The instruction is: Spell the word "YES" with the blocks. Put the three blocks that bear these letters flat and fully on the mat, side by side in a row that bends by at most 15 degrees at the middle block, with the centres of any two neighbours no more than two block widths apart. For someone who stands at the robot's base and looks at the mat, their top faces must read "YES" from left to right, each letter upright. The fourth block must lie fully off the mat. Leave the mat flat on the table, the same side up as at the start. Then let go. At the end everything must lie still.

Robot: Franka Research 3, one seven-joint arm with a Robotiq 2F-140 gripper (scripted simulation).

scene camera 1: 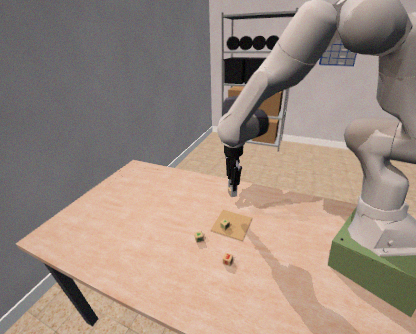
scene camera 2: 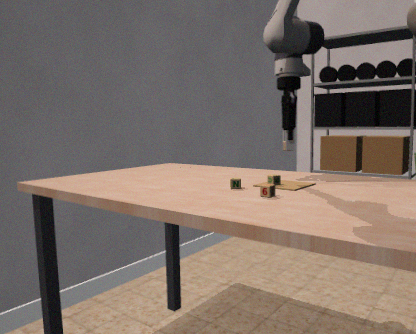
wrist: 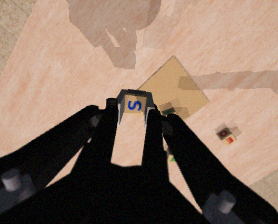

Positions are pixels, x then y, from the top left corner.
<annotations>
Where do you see a tan mat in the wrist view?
At 171, 86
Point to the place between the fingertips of my gripper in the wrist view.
135, 99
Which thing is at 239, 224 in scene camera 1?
A tan mat.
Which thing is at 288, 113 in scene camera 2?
My gripper.
</annotations>
